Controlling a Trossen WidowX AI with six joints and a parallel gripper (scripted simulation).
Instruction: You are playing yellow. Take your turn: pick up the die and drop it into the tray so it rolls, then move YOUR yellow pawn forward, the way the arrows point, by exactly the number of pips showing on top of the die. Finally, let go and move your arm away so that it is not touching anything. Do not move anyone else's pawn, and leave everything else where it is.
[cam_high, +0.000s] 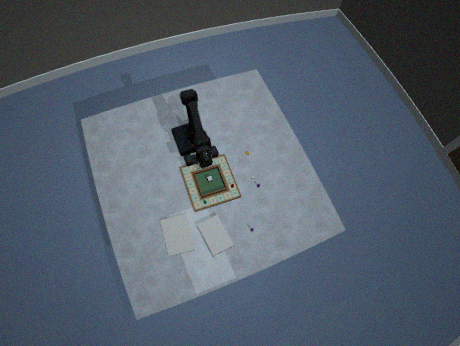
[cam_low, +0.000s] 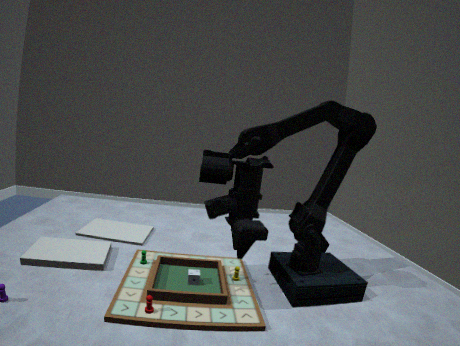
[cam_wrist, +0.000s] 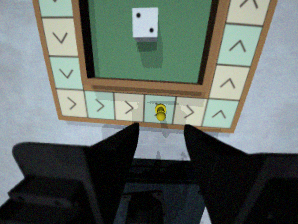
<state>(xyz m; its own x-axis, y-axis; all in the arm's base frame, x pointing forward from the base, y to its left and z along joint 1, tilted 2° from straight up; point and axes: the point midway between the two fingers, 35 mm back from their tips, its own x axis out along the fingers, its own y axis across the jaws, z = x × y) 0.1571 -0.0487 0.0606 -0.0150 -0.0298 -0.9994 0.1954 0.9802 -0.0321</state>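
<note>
Now: gripper tip 50 mm above the yellow pawn. The rest, counted from my gripper tip: red pawn 200 mm ahead, 90 mm to the left, 50 mm below; white die 100 mm ahead, 50 mm below; green tray 110 mm ahead, 70 mm below.
</note>
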